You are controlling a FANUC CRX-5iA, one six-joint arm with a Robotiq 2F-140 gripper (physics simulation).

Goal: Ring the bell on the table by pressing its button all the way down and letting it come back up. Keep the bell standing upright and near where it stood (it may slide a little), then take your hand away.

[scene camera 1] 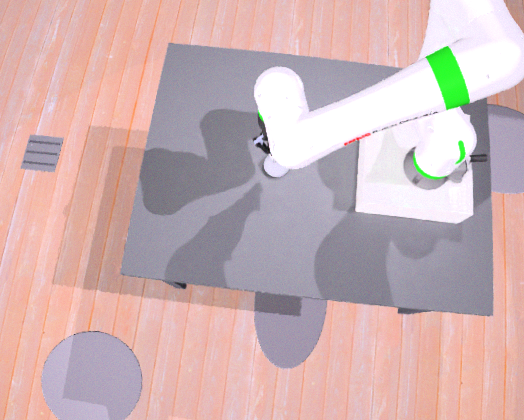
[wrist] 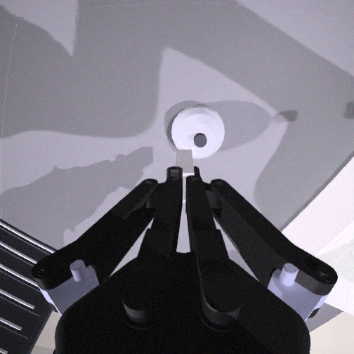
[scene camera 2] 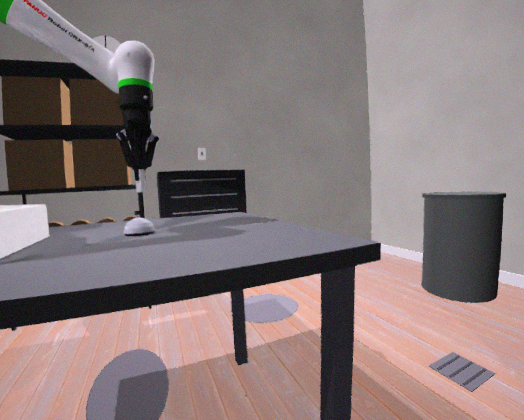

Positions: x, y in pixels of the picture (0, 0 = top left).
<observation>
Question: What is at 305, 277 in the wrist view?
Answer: My gripper.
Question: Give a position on a bell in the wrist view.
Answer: At 194, 119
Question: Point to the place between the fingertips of my gripper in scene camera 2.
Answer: At 141, 192
</observation>
